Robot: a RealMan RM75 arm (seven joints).
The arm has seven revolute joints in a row. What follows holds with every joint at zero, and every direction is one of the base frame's. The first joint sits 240.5 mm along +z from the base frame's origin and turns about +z. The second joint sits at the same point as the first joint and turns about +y. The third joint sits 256 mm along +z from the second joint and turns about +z. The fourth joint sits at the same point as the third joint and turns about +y. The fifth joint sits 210 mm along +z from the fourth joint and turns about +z. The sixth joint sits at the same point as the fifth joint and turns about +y. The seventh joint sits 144 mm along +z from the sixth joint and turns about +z. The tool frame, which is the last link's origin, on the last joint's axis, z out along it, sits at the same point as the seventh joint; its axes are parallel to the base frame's.
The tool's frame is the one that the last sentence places.
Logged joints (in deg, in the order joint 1, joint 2, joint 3, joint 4, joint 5, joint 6, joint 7), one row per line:
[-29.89 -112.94 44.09 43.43 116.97 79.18 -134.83]
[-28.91 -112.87 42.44 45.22 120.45 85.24 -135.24]
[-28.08 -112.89 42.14 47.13 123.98 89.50 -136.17]
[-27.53 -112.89 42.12 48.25 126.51 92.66 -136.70]
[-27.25 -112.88 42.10 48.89 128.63 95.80 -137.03]
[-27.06 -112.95 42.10 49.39 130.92 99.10 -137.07]
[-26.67 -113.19 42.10 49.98 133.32 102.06 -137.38]
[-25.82 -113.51 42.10 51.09 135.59 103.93 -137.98]
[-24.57 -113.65 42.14 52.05 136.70 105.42 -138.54]
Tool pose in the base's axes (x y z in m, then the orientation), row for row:
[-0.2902 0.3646 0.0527 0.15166 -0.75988 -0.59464 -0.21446]
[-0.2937 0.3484 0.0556 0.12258 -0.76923 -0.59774 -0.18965]
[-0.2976 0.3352 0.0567 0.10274 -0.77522 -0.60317 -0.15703]
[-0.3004 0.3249 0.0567 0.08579 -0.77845 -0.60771 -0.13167]
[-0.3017 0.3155 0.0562 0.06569 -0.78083 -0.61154 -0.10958]
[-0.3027 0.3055 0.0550 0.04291 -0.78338 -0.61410 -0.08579]
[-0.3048 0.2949 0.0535 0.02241 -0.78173 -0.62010 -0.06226]
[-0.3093 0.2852 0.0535 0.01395 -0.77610 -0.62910 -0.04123]
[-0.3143 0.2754 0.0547 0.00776 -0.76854 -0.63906 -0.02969]
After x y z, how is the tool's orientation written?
As a quaternion, w x y z.
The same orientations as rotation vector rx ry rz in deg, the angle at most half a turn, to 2 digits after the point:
[-124.97 -97.79 -35.27]
[-128.60 -99.93 -31.71]
[-131.09 -102.00 -26.55]
[-132.95 -103.79 -22.49]
[-134.96 -105.70 -18.94]
[-137.28 -107.62 -15.03]
[-138.74 -110.05 -11.05]
[-138.47 -112.24 -7.36]
[-137.66 -114.47 -5.32]

